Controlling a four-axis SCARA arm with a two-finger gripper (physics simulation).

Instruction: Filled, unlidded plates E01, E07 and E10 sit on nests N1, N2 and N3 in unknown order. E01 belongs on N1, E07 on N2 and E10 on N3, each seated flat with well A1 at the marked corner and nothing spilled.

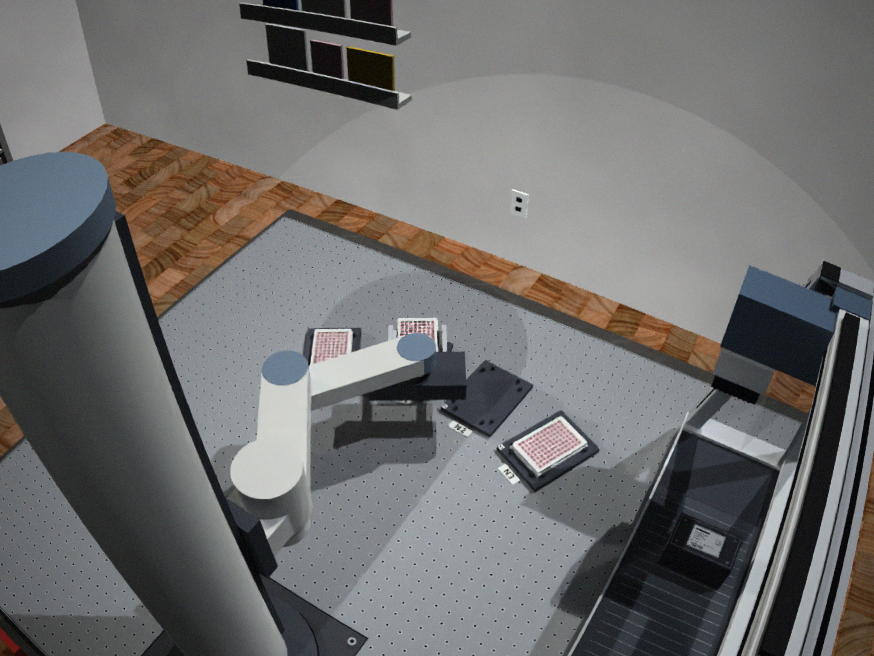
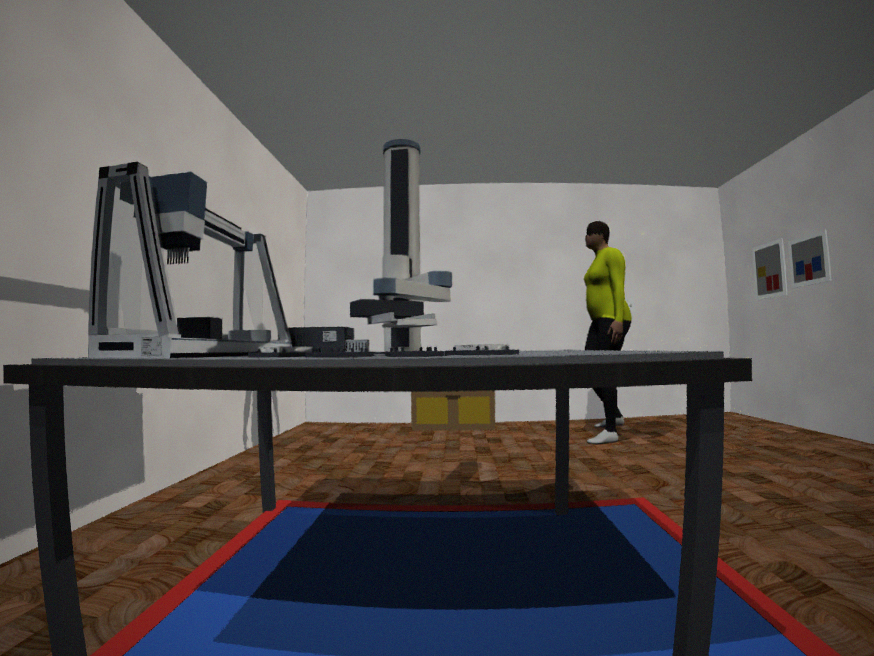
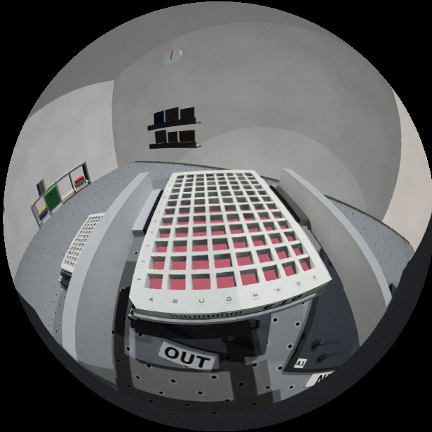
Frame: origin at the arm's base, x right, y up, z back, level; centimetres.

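Where they show: gripper, fingertip midpoint: [image 1: 417, 328] [image 2: 413, 317].
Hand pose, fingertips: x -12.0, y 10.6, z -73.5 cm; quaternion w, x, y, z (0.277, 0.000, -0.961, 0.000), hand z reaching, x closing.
Observation:
After its pixels a point has its place.
My gripper [image 1: 417, 334] {x -12.0, y 10.6, z -73.5 cm} [image 3: 217, 178] is shut on plate E10 [image 3: 225, 240] [image 1: 417, 326] {x -12.7, y 9.9, z -74.6 cm}, a white plate with red-filled wells. It holds E10 above the table near the OUT label [image 3: 187, 356]; what lies under the plate is largely hidden. Nest N2 [image 1: 487, 396] {x 6.2, y 2.5, z -71.1 cm} [image 3: 332, 325] is dark and bare, to the right of the held plate. Another filled plate [image 1: 549, 443] {x 22.7, y 3.8, z -65.7 cm} sits on nest N3 [image 1: 534, 482] {x 24.0, y 2.5, z -56.9 cm}. A third filled plate [image 1: 331, 346] {x -28.6, y 3.8, z -65.0 cm} [image 3: 82, 242] sits on the far left nest [image 1: 357, 338] {x -26.1, y 2.5, z -71.0 cm}, whose label is hidden. I cannot read the codes on these two.
The perforated table [image 1: 395, 536] {x 7.8, y 1.3, z -34.3 cm} [image 2: 635, 356] {x -54.5, y 0.9, z -100.0 cm} carries the arm's column [image 1: 141, 423] {x 7.5, y 69.5, z -0.3 cm} [image 2: 400, 211] {x -0.5, y 57.8, z -7.7 cm} and a gantry machine [image 1: 769, 536] {x 67.5, y 15.3, z -57.4 cm} [image 2: 144, 261] {x 53.4, y 24.9, z -85.0 cm} beyond N3. A dark box [image 1: 702, 547] {x 57.3, y 13.3, z -51.5 cm} stands in the machine. A person [image 2: 607, 289] in a yellow-green top stands behind the table.

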